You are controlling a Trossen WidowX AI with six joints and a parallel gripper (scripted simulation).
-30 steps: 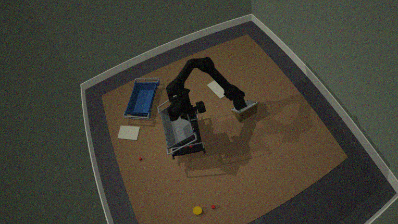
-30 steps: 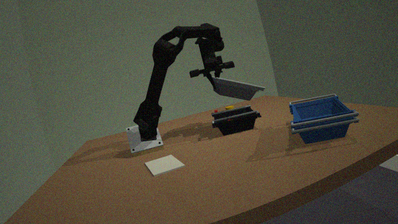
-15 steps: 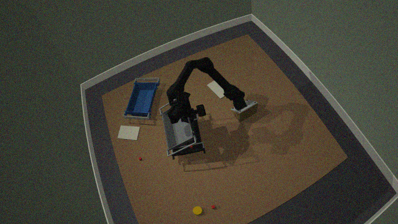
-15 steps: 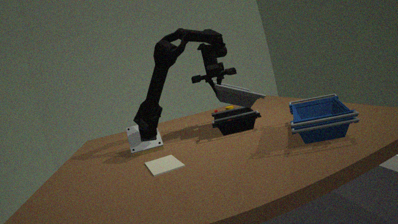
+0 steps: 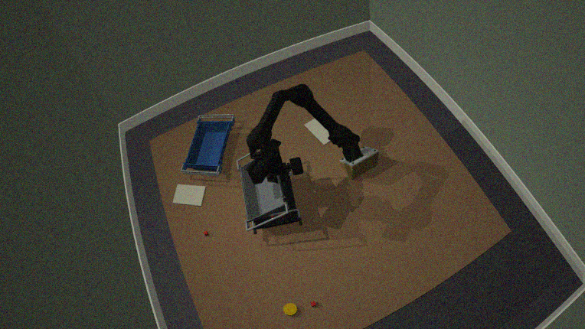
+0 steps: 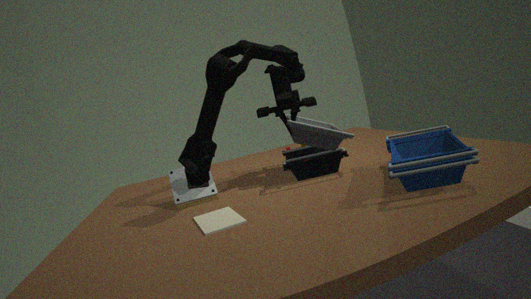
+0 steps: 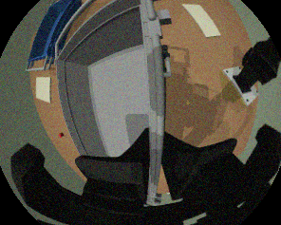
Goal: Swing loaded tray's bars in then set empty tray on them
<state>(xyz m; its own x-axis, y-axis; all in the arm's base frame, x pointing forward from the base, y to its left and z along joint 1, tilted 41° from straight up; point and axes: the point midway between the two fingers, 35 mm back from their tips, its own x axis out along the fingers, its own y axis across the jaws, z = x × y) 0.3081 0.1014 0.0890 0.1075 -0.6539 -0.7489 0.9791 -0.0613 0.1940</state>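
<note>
Right now my gripper tip is 7 cm short of the grey tray and 1 cm to the left of it. Also, from my gripper tip: yellow disc: 15 cm ahead, 47 cm to the left, 12 cm below.
</note>
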